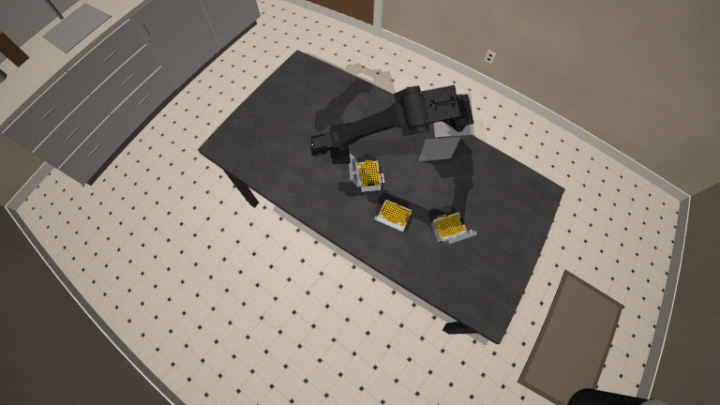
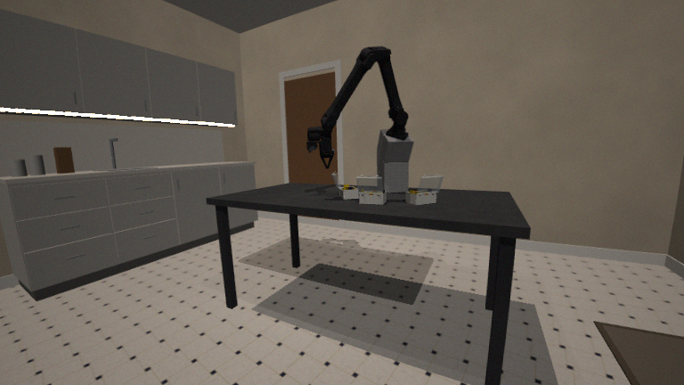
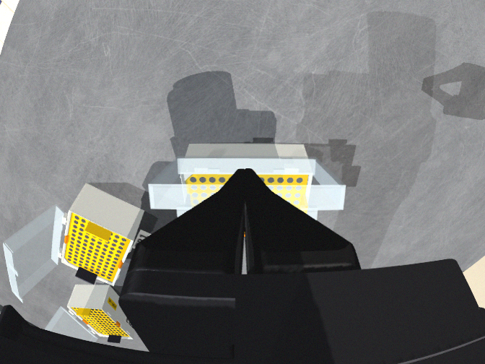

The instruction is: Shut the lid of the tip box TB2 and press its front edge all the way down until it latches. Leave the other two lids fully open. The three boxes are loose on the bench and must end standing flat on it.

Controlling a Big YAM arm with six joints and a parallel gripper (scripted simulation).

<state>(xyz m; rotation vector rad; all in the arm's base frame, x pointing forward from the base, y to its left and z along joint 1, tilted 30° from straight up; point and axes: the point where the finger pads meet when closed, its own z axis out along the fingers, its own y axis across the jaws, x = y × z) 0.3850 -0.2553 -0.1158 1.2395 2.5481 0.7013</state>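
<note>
The lid is 8 cm below my hand, 4 cm to the left of it and 4 cm behind it. Also, from my hand: tip box 51 cm to the left, 11 cm below, 8 cm behind.
</note>
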